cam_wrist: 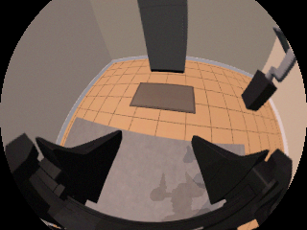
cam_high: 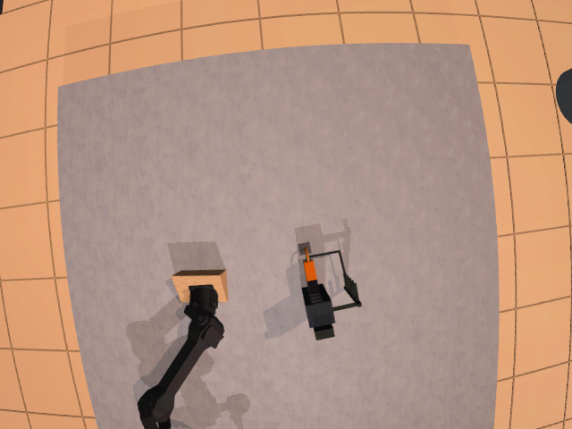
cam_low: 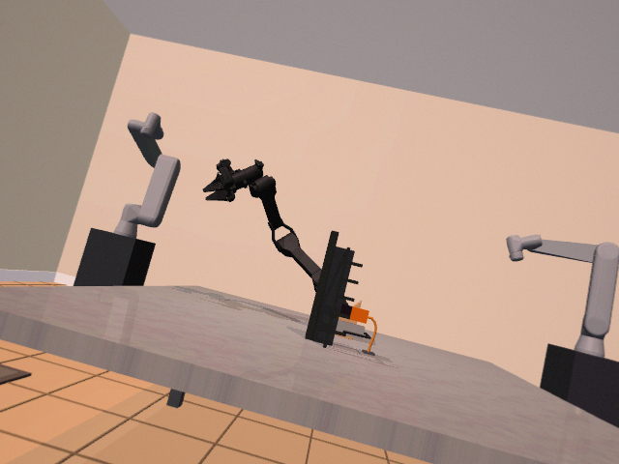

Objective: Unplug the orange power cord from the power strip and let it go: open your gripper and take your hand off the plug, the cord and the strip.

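Right now my gripper tip is 230 mm short of the orange plug, 560 mm to the right of it and 240 mm above it.
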